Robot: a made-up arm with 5 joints.
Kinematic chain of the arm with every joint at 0, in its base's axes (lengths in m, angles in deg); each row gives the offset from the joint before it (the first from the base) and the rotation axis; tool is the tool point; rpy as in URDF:
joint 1: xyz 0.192 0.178 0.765 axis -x
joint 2: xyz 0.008 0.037 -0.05 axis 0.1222 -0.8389 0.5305
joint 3: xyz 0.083 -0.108 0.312 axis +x
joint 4: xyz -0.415 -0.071 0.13 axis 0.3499 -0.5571 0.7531
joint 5: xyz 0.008 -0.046 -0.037 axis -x
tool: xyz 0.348 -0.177 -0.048 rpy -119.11 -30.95 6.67
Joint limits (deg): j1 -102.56..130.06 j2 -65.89..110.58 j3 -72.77..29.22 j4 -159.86..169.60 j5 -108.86..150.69
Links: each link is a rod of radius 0.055 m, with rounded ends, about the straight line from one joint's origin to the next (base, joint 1, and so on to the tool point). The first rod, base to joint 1, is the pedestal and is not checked.
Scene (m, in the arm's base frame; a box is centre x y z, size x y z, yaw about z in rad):
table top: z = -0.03
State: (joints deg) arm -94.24 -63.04 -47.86 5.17 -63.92
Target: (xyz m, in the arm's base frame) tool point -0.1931 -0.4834 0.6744
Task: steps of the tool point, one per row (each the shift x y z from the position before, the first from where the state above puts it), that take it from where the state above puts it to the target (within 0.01 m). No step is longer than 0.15 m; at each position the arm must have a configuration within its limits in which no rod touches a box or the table.
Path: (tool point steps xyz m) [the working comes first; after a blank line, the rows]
Joints at the target: -61.48 -17.15 -27.98 -79.37 -58.38
Straight joint move there: clear.

1: -0.0578 -0.1161 -0.0277
2: -0.0794 -0.1130 0.0019
3: -0.0983 -0.0974 0.0274
4: -0.1123 -0.0728 0.0456
5: -0.1197 -0.0437 0.0551
6: -0.1200 -0.0142 0.0562

